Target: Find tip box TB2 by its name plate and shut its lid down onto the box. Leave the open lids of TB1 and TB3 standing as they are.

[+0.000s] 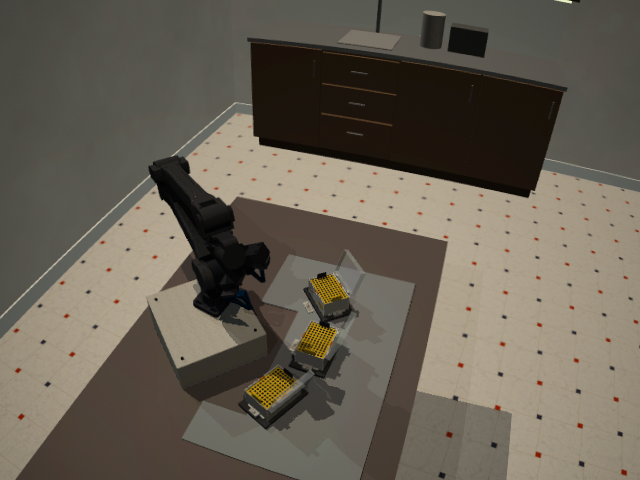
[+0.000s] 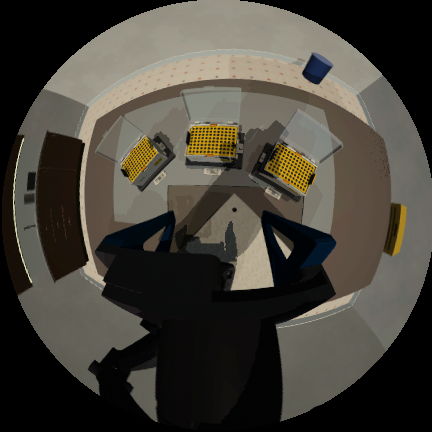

Labels:
gripper: image 1; image 2
same spot on grey mat: (image 2: 262, 117) = (image 1: 340, 401)
same spot on gripper: (image 2: 183, 276) = (image 1: 252, 267)

